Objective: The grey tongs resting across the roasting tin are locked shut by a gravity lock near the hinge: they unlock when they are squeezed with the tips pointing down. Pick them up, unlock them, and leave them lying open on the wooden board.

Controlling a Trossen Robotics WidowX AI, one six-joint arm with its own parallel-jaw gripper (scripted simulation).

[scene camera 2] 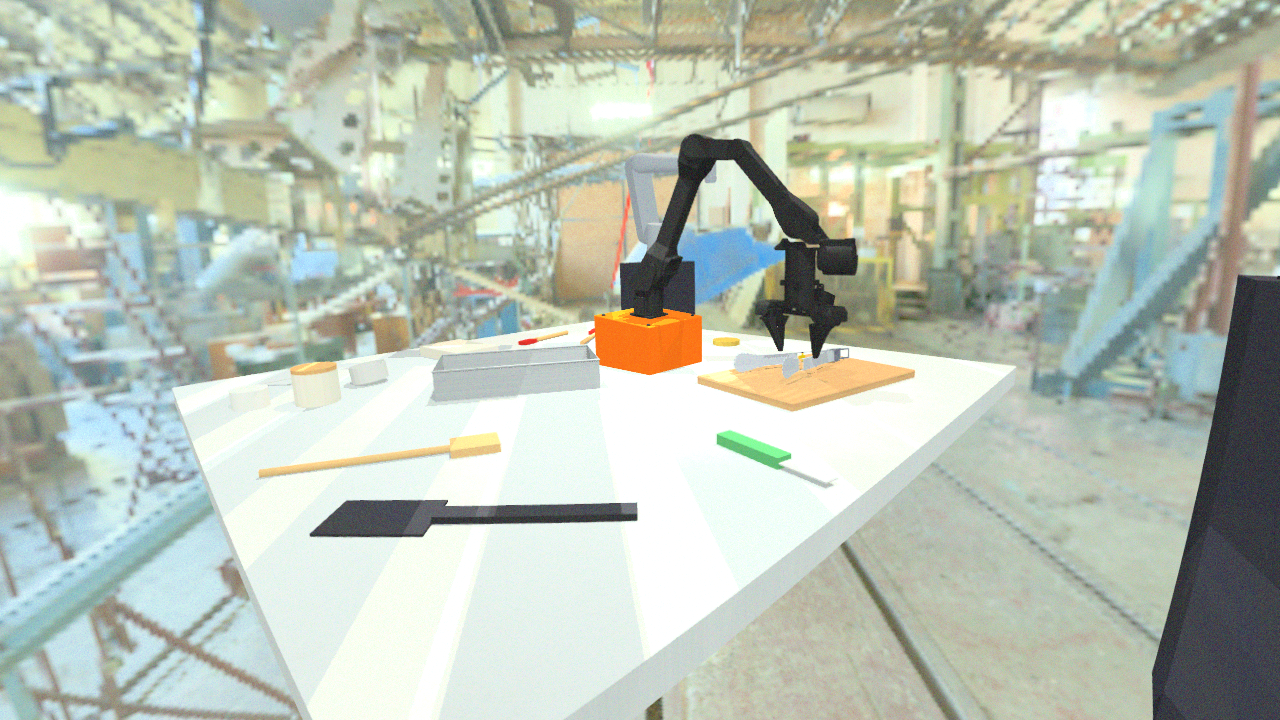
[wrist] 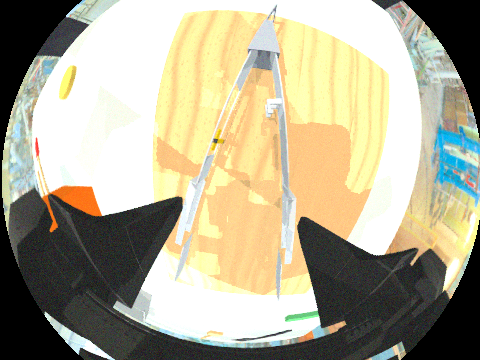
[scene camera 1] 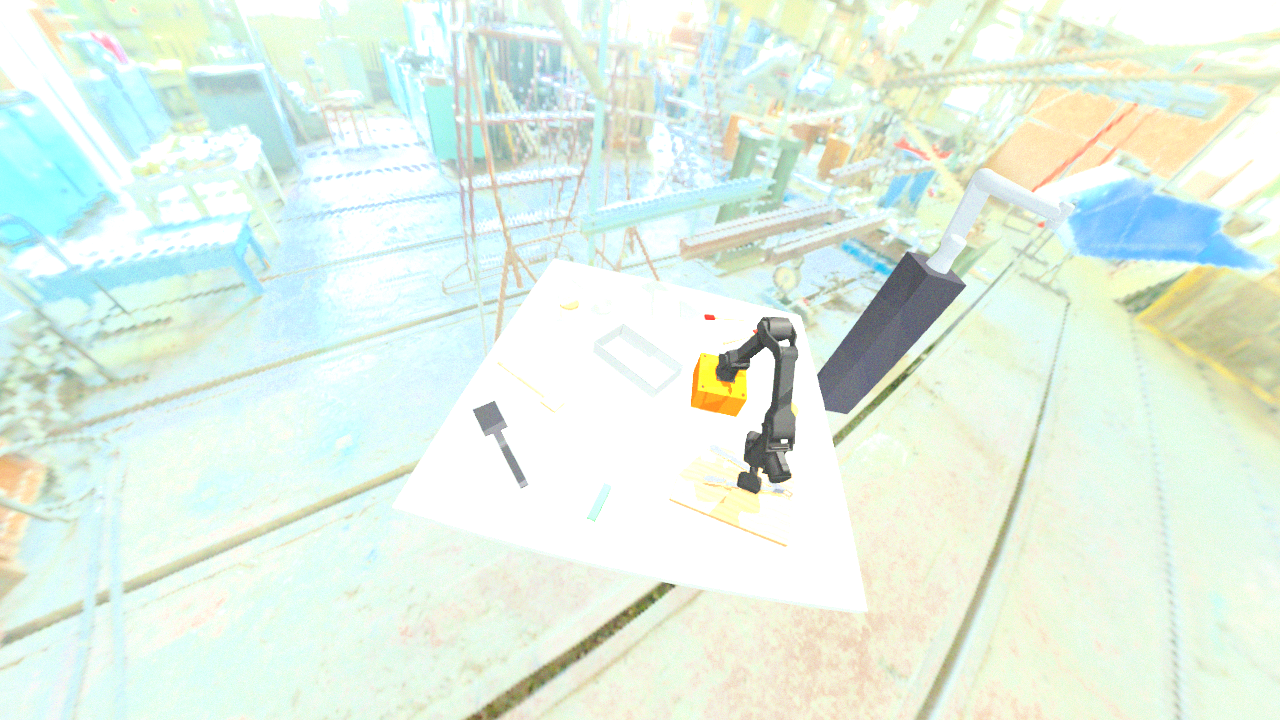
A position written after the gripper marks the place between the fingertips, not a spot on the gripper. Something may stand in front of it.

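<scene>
There's a black spatula [scene camera 2: 413,518], and you get it in scene camera 1 [scene camera 1: 489,416] too. A green-handled tool [scene camera 2: 776,458] is there as well, along with a grey roasting tin [scene camera 2: 486,374]. Then there's a wooden board [scene camera 1: 767,515], which scene camera 2 [scene camera 2: 833,380] and the wrist view [wrist: 336,99] also show. As for the gripper [scene camera 2: 797,354], it's open with nothing in it, and it can be seen in the wrist view [wrist: 242,213] and in scene camera 1 [scene camera 1: 742,473] too.
</scene>
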